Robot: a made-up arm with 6 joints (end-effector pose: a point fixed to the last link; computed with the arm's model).
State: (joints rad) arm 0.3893 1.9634 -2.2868 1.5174 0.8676 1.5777
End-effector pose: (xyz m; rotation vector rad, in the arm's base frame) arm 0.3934 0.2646 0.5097 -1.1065 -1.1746 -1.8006
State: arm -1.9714 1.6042 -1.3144 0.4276 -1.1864 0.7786
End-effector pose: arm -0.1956 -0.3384 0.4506 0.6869 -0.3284 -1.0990
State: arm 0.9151 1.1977 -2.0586 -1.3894 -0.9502 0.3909
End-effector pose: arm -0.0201 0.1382 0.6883 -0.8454 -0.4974 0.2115
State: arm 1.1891 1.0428 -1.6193 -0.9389 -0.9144 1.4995
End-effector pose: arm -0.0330 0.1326 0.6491 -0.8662 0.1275 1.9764
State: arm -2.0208 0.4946 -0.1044 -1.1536 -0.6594 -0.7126
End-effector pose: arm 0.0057 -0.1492 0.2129 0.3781 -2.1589 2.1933
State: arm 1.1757 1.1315 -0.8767 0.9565 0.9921 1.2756
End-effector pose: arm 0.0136 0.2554 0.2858 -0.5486 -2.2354 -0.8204
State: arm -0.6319 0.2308 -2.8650 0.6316 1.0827 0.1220
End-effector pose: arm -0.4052 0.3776 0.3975 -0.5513 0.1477 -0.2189
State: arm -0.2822 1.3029 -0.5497 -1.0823 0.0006 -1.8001
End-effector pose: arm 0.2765 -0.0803 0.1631 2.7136 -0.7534 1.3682
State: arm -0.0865 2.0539 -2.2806 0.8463 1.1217 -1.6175
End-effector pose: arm 0.5022 0.0413 0.3895 -1.3510 1.5013 0.0341
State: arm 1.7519 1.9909 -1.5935 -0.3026 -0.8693 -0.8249
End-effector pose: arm -0.1228 0.5127 0.3497 -1.0805 -0.0183 0.7769
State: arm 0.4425 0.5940 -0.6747 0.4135 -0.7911 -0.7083
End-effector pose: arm 0.1213 0.0179 0.4579 -0.0146 0.7082 -0.0630
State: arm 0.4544 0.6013 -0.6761 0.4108 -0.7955 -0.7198
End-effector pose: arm 0.1228 0.0202 0.4578 -0.0249 0.7085 -0.0657
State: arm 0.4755 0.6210 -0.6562 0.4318 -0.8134 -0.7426
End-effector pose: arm 0.1309 0.0246 0.4491 -0.0317 0.7389 -0.0678
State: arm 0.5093 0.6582 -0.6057 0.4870 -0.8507 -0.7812
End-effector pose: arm 0.1468 0.0316 0.4268 -0.0351 0.8131 -0.0738
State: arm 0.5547 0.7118 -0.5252 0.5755 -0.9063 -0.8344
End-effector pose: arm 0.1664 0.0400 0.3897 -0.0401 0.9318 -0.0948
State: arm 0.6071 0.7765 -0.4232 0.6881 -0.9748 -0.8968
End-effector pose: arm 0.1827 0.0468 0.3408 -0.0540 1.0822 -0.1444
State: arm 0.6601 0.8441 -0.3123 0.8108 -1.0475 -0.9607
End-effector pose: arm 0.1903 0.0482 0.2874 -0.0817 1.2416 -0.2278
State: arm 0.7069 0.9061 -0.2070 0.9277 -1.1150 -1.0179
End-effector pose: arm 0.1886 0.0427 0.2389 -0.1208 1.3845 -0.3352
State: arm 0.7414 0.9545 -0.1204 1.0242 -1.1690 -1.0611
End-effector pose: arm 0.1815 0.0327 0.2024 -0.1592 1.4926 -0.4429
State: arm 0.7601 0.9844 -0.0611 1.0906 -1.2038 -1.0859
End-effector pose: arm 0.1740 0.0224 0.1800 -0.1830 1.5610 -0.5245
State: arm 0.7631 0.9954 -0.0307 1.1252 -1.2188 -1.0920
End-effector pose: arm 0.1695 0.0153 0.1696 -0.1843 1.5953 -0.5655
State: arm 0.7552 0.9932 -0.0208 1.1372 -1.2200 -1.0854
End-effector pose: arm 0.1677 0.0113 0.1667 -0.1679 1.6080 -0.5741
